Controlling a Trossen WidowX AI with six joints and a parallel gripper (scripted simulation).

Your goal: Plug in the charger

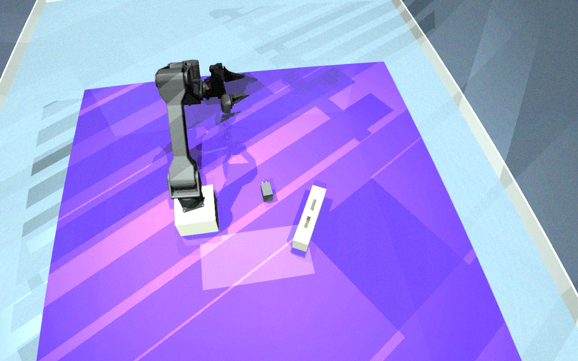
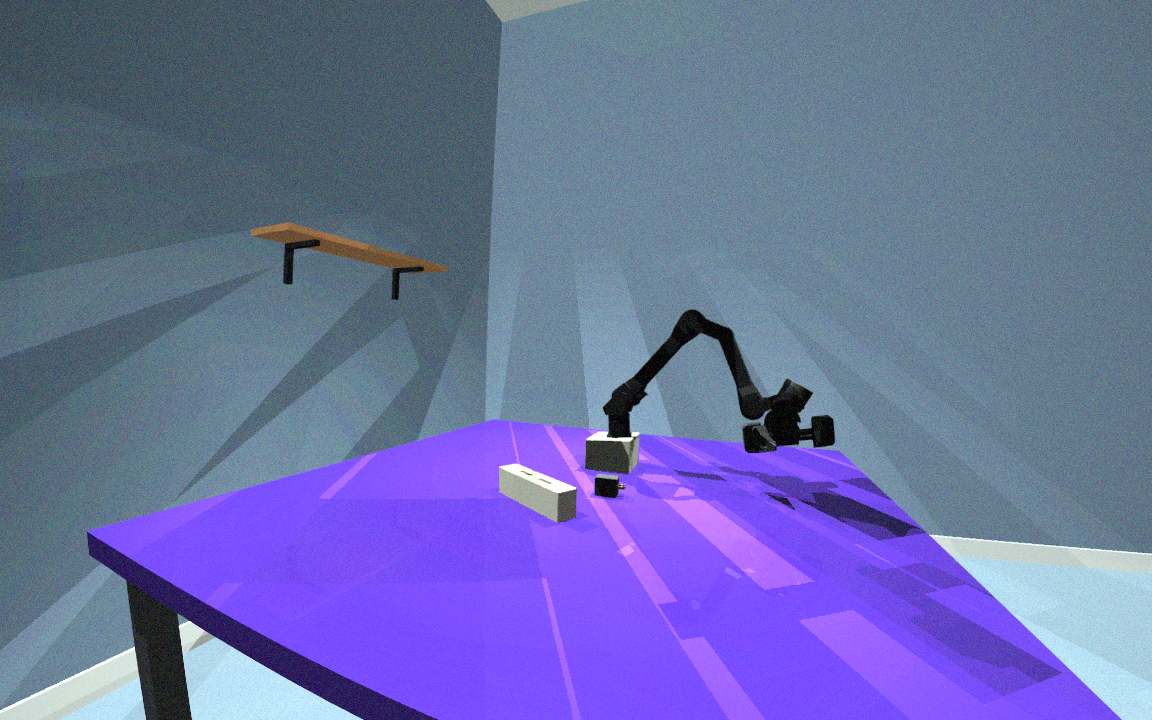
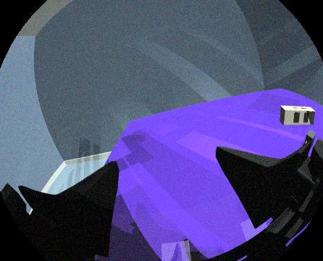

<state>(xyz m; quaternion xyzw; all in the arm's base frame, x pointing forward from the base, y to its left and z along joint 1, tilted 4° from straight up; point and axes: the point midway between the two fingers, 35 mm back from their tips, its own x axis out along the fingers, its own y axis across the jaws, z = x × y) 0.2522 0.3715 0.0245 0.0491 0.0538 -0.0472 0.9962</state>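
My gripper tip is now 5 cm past the dark charger, 36 cm to the left of it and 12 cm above it.
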